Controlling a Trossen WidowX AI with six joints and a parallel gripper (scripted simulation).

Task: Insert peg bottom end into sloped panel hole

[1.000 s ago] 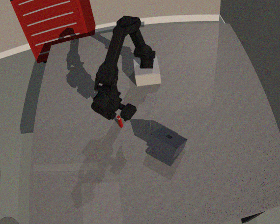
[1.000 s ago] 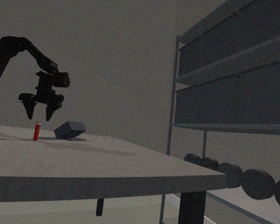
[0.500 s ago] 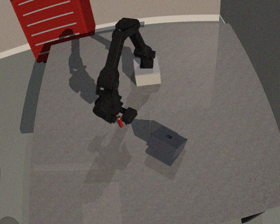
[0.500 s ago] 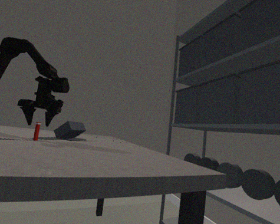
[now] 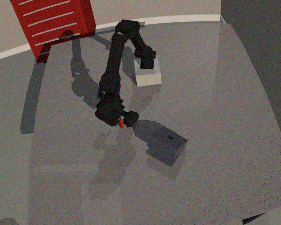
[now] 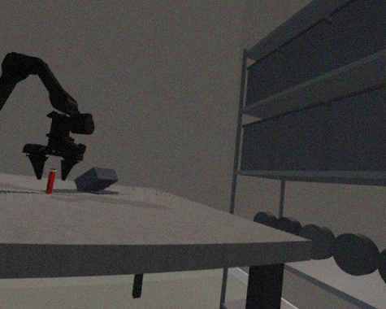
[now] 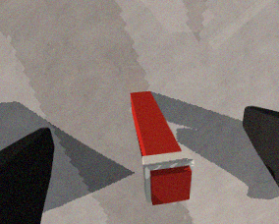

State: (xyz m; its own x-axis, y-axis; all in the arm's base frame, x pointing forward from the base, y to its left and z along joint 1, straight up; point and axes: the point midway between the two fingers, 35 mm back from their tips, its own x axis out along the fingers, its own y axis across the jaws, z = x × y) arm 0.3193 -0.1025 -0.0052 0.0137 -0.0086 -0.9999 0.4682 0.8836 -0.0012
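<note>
Now: the red square peg 1 cm above my gripper tip. The rest, counted from my gripper tip: sloped panel (22 cm to the left, 10 cm ahead, 1 cm above).
</note>
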